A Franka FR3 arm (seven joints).
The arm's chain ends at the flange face. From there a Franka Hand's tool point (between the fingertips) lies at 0.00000 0.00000 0.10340 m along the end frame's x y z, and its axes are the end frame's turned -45 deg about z.
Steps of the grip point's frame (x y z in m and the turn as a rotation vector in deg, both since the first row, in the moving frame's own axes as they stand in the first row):
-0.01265, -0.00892, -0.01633, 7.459, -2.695, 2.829
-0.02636, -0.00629, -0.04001, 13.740, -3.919, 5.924
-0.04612, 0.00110, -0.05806, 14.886, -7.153, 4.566
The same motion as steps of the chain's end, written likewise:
-0.00249, 0.00901, -0.01534, 3.369, -7.180, 2.829
-0.00147, 0.02773, -0.03681, 6.944, -12.487, 5.924
-0.00452, 0.04422, -0.05380, 5.468, -15.584, 4.566

